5 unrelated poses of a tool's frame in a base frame.
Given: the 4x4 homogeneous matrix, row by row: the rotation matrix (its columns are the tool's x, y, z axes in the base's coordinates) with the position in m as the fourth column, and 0 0 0 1 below. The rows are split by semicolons.
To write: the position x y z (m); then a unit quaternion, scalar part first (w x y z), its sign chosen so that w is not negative. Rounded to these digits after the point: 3 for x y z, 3 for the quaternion.
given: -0.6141 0.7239 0.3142 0.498; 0.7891 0.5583 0.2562 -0.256; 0.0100 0.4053 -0.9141 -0.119; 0 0 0 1
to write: 0.498 -0.256 -0.119 0.087 0.431 0.878 0.188
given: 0.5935 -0.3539 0.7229 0.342; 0.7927 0.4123 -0.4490 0.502; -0.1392 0.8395 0.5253 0.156; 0 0 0 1
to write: 0.342 0.502 0.156 0.795 0.405 0.271 0.360
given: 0.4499 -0.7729 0.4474 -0.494; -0.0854 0.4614 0.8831 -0.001; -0.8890 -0.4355 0.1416 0.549; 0 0 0 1
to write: -0.494 -0.001 0.549 0.716 -0.460 0.466 0.240
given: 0.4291 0.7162 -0.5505 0.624; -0.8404 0.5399 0.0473 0.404; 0.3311 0.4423 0.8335 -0.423; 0 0 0 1
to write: 0.624 0.404 -0.423 0.837 0.118 -0.263 -0.465
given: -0.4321 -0.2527 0.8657 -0.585; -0.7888 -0.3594 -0.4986 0.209; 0.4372 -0.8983 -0.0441 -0.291; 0 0 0 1
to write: -0.585 0.209 -0.291 0.203 -0.493 0.528 -0.661
